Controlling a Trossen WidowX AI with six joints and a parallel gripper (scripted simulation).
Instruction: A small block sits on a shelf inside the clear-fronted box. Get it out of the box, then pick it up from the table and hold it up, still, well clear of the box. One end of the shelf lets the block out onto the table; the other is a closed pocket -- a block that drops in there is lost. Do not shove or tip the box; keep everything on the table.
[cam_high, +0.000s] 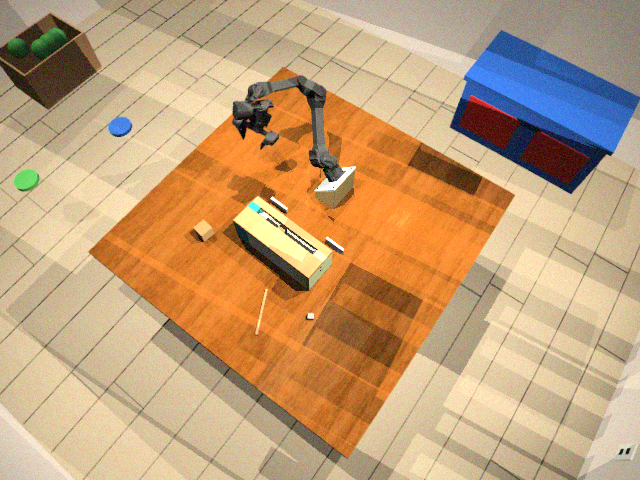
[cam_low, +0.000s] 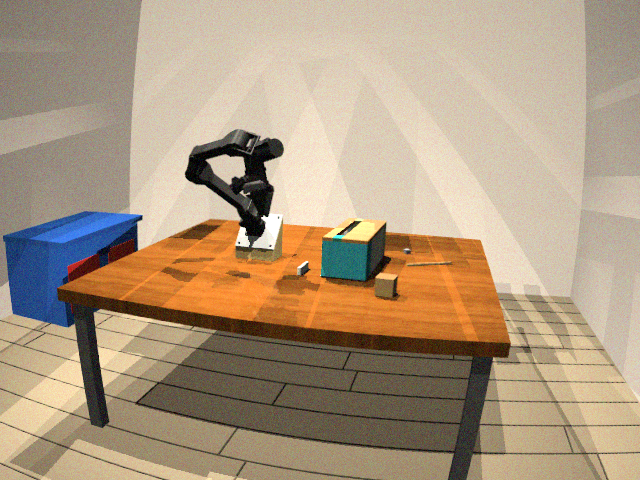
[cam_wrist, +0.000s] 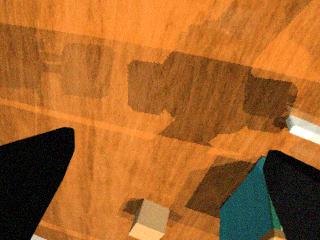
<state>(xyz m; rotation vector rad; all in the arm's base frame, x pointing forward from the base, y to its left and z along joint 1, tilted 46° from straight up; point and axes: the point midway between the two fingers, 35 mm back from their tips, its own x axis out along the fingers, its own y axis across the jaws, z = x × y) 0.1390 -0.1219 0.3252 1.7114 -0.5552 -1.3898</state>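
Right now my gripper tip is 170 mm short of the long tan-topped box, 340 mm to the right of it and 140 mm above it. Round my gripper tip: small block (180 mm ahead, 310 mm to the left, 120 mm below); then thin stick (460 mm ahead, 440 mm to the left, 200 mm below); then tiny grey cube (360 mm ahead, 600 mm to the left, 200 mm below).
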